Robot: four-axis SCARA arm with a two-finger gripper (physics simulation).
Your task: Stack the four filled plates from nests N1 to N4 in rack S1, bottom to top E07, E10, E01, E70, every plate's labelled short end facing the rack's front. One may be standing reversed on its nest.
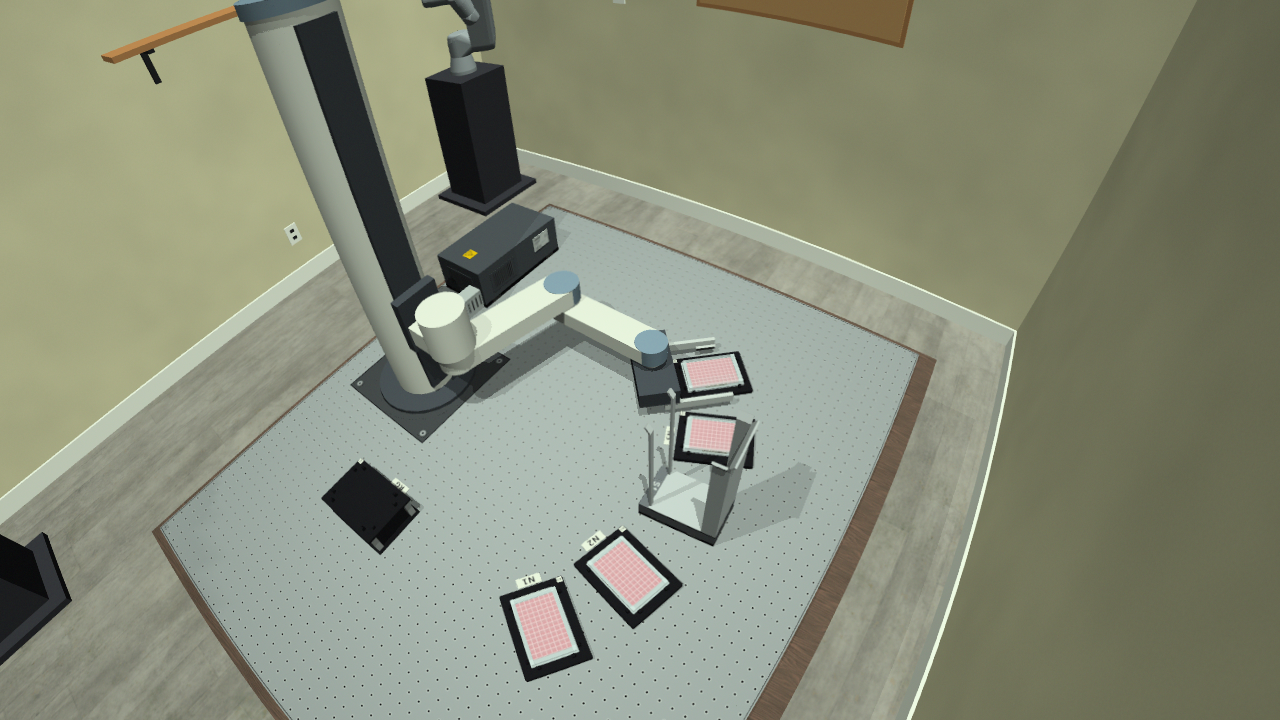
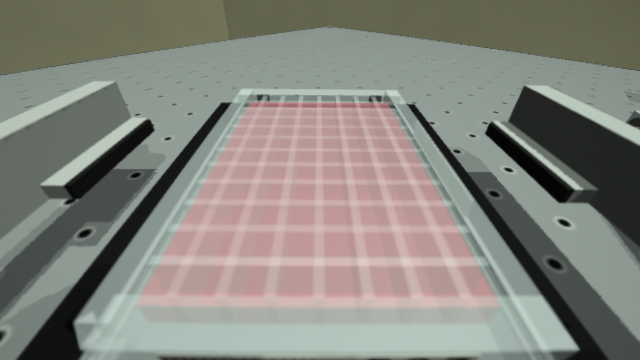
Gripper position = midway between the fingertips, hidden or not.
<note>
I see my gripper [image 1: 723, 367], a pink-filled plate [image 1: 704, 435], a pink-filled plate [image 1: 542, 623], a pink-filled plate [image 1: 709, 373] and a pink-filled plate [image 1: 631, 578].
My gripper also shows in image 2 [image 2: 320, 107].
</note>
